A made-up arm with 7 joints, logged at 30 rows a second.
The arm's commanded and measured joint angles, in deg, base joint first. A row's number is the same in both.
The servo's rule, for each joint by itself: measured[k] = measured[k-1] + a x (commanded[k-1-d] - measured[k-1]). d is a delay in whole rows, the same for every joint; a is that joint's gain. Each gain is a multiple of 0.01, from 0.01 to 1. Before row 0 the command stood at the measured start. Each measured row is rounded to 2 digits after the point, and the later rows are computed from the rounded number. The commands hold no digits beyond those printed.
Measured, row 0:
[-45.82, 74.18, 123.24, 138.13, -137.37, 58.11, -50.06]
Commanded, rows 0 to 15:
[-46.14, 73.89, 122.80, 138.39, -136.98, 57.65, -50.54]
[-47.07, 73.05, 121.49, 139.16, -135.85, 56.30, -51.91]
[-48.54, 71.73, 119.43, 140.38, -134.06, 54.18, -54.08]
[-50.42, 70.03, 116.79, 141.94, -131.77, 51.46, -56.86]
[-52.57, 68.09, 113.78, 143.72, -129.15, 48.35, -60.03]
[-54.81, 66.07, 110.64, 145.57, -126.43, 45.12, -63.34]
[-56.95, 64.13, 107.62, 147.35, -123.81, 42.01, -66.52]
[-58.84, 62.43, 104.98, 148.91, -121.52, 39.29, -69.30]
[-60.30, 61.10, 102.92, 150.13, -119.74, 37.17, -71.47]
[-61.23, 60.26, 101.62, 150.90, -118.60, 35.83, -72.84]
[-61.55, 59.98, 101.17, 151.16, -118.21, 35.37, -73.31]
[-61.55, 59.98, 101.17, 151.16, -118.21, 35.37, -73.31]
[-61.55, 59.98, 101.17, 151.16, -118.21, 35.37, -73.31]
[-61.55, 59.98, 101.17, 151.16, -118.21, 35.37, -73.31]
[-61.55, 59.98, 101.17, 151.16, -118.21, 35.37, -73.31]
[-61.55, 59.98, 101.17, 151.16, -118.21, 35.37, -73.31]
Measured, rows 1 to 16:
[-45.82, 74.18, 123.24, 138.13, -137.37, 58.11, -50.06]
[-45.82, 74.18, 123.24, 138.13, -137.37, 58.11, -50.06]
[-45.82, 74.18, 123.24, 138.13, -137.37, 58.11, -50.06]
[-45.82, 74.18, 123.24, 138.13, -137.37, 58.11, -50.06]
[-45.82, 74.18, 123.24, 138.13, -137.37, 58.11, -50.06]
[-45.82, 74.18, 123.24, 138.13, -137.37, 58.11, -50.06]
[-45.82, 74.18, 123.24, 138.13, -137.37, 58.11, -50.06]
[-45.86, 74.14, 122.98, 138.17, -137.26, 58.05, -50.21]
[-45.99, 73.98, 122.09, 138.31, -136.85, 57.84, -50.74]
[-46.27, 73.64, 120.49, 138.60, -136.04, 57.40, -51.78]
[-46.73, 73.10, 118.27, 139.07, -134.80, 56.69, -53.35]
[-47.37, 72.35, 115.58, 139.72, -133.16, 55.69, -55.42]
[-48.19, 71.41, 112.62, 140.54, -131.21, 54.42, -57.88]
[-49.15, 70.32, 109.62, 141.49, -129.06, 52.93, -60.56]
[-50.22, 69.14, 106.84, 142.53, -126.87, 51.29, -63.27]
[-51.33, 67.93, 104.49, 143.59, -124.80, 49.60, -65.81]
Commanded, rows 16 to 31:
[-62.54, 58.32, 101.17, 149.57, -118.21, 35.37, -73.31]
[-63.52, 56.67, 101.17, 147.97, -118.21, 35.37, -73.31]
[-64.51, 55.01, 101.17, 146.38, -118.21, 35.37, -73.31]
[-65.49, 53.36, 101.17, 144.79, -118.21, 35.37, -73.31]
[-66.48, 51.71, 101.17, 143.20, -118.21, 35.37, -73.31]
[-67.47, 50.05, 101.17, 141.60, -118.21, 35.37, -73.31]
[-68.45, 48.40, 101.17, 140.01, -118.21, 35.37, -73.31]
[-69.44, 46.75, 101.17, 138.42, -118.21, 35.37, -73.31]
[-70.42, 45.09, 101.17, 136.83, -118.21, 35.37, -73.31]
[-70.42, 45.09, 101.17, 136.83, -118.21, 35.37, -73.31]
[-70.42, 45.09, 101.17, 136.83, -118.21, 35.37, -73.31]
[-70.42, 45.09, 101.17, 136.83, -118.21, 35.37, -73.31]
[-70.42, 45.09, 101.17, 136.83, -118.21, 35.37, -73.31]
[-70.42, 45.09, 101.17, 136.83, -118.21, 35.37, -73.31]
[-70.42, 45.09, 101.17, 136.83, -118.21, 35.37, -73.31]
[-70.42, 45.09, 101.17, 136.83, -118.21, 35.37, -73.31]
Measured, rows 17 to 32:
[-52.42, 66.78, 102.77, 144.61, -123.00, 47.95, -67.99]
[-53.42, 65.76, 101.81, 145.53, -121.61, 46.44, -69.64]
[-54.31, 64.89, 101.43, 146.32, -120.62, 45.11, -70.78]
[-55.11, 64.15, 101.27, 147.00, -119.92, 43.94, -71.56]
[-55.82, 63.52, 101.21, 147.58, -119.42, 42.91, -72.10]
[-56.45, 62.99, 101.19, 148.08, -119.07, 42.01, -72.48]
[-57.01, 62.54, 101.18, 148.51, -118.82, 41.21, -72.74]
[-57.62, 61.91, 101.17, 148.66, -118.64, 40.51, -72.92]
[-58.27, 61.12, 101.17, 148.56, -118.52, 39.89, -73.04]
[-58.96, 60.20, 101.17, 148.25, -118.43, 39.35, -73.12]
[-59.68, 59.17, 101.17, 147.77, -118.37, 38.87, -73.18]
[-60.43, 58.05, 101.17, 147.13, -118.32, 38.45, -73.22]
[-61.20, 56.85, 101.17, 146.36, -118.29, 38.08, -73.25]
[-62.00, 55.58, 101.17, 145.47, -118.27, 37.75, -73.27]
[-62.82, 54.26, 101.17, 144.48, -118.25, 37.46, -73.28]
[-63.66, 52.88, 101.17, 143.41, -118.24, 37.21, -73.29]

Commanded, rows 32 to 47:
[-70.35, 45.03, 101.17, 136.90, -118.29, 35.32, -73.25]
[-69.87, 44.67, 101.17, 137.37, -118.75, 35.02, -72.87]
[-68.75, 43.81, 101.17, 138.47, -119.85, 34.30, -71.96]
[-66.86, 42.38, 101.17, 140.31, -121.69, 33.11, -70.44]
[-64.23, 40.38, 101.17, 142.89, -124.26, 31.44, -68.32]
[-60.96, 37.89, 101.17, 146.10, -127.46, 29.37, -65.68]
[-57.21, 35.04, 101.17, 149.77, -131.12, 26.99, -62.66]
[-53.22, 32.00, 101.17, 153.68, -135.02, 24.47, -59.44]
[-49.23, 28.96, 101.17, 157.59, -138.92, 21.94, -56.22]
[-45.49, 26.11, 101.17, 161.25, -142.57, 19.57, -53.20]
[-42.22, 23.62, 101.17, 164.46, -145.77, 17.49, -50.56]
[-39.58, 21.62, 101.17, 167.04, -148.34, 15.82, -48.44]
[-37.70, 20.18, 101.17, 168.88, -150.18, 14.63, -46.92]
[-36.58, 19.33, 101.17, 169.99, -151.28, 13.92, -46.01]
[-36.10, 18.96, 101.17, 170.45, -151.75, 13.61, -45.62]
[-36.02, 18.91, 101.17, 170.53, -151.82, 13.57, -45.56]
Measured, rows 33 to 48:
[-64.40, 51.71, 101.17, 142.49, -118.23, 36.99, -73.30]
[-65.06, 50.72, 101.17, 141.70, -118.22, 36.80, -73.30]
[-65.65, 49.88, 101.17, 141.02, -118.22, 36.63, -73.30]
[-66.17, 49.16, 101.17, 140.43, -118.22, 36.48, -73.30]
[-66.64, 48.55, 101.17, 139.93, -118.22, 36.35, -73.30]
[-67.06, 48.03, 101.17, 139.50, -118.22, 36.23, -73.30]
[-67.43, 47.59, 101.17, 139.13, -118.22, 36.13, -73.30]
[-67.75, 47.21, 101.17, 138.82, -118.24, 36.03, -73.28]
[-67.98, 46.83, 101.17, 138.62, -118.39, 35.91, -73.15]
[-68.06, 46.38, 101.17, 138.60, -118.81, 35.72, -72.78]
[-67.93, 45.78, 101.17, 138.84, -119.65, 35.41, -72.05]
[-67.52, 44.97, 101.17, 139.41, -120.99, 34.93, -70.89]
[-66.80, 43.91, 101.17, 140.35, -122.87, 34.26, -69.27]
[-65.75, 42.58, 101.17, 141.67, -125.26, 33.39, -67.22]
[-64.37, 40.99, 101.17, 143.35, -128.09, 32.32, -64.81]
[-62.70, 39.19, 101.17, 145.34, -131.23, 31.07, -62.15]

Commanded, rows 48 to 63:
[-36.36, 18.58, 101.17, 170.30, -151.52, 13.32, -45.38]
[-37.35, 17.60, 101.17, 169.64, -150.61, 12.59, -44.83]
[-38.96, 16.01, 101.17, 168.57, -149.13, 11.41, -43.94]
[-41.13, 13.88, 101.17, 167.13, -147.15, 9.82, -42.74]
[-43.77, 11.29, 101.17, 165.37, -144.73, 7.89, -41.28]
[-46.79, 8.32, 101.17, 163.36, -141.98, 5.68, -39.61]
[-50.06, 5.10, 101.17, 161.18, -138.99, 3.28, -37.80]
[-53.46, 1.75, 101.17, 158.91, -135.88, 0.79, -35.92]
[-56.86, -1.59, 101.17, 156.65, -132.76, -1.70, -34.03]
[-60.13, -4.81, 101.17, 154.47, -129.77, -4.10, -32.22]
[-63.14, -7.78, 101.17, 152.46, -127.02, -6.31, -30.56]
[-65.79, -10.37, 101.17, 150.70, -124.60, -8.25, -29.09]
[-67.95, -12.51, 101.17, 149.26, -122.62, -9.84, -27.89]
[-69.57, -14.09, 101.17, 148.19, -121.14, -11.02, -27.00]
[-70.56, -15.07, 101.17, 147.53, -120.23, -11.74, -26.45]
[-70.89, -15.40, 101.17, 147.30, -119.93, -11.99, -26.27]
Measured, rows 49 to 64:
[-60.81, 37.23, 101.17, 147.57, -134.52, 29.69, -59.38]
[-58.77, 35.19, 101.17, 149.93, -137.78, 28.23, -56.65]
[-56.66, 33.15, 101.17, 152.33, -140.84, 26.74, -54.10]
[-54.57, 31.20, 101.17, 154.65, -143.55, 25.29, -51.87]
[-52.59, 29.42, 101.17, 156.80, -145.79, 23.93, -50.05]
[-50.78, 27.85, 101.17, 158.71, -147.52, 22.69, -48.68]
[-49.16, 26.51, 101.17, 160.36, -148.77, 21.60, -47.71]
[-47.75, 25.32, 101.17, 161.75, -149.57, 20.61, -46.99]
[-46.61, 24.16, 101.17, 162.85, -149.87, 19.65, -46.32]
[-45.77, 22.94, 101.17, 163.65, -149.66, 18.66, -45.58]
[-45.26, 21.58, 101.17, 164.14, -148.93, 17.60, -44.70]
[-45.10, 20.04, 101.17, 164.31, -147.71, 16.43, -43.64]
[-45.29, 18.28, 101.17, 164.18, -146.05, 15.14, -42.39]
[-45.81, 16.30, 101.17, 163.76, -144.00, 13.72, -40.97]
[-46.65, 14.12, 101.17, 163.08, -141.65, 12.17, -39.40]
[-47.77, 11.76, 101.17, 162.18, -139.07, 10.51, -37.74]

